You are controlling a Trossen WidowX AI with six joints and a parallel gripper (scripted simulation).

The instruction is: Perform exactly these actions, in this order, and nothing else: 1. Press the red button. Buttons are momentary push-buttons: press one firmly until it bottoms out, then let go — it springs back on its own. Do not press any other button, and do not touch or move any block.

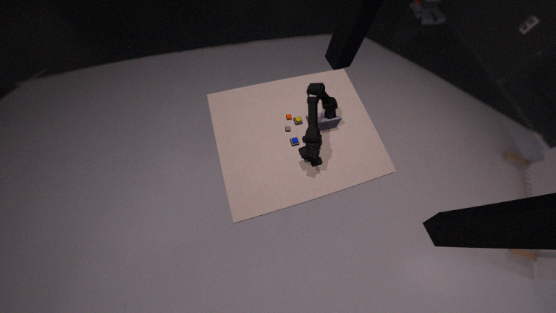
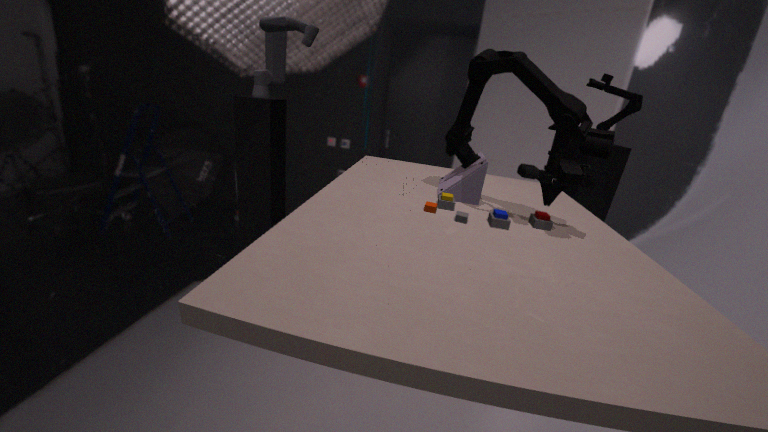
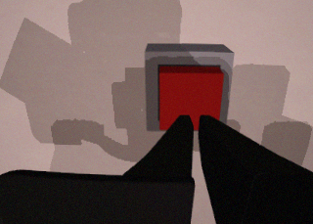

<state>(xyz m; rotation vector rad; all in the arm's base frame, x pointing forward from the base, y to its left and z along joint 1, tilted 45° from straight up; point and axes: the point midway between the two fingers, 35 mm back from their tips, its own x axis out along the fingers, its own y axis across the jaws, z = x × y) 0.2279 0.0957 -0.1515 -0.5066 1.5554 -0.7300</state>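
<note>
My gripper tip is now 3 cm above the red button. Also, from my gripper tip: grey block 4 cm ahead, 23 cm to the right, 5 cm below; blue button 3 cm ahead, 13 cm to the right, 3 cm below; yellow button 5 cm behind, 27 cm to the right, 3 cm below.
</note>
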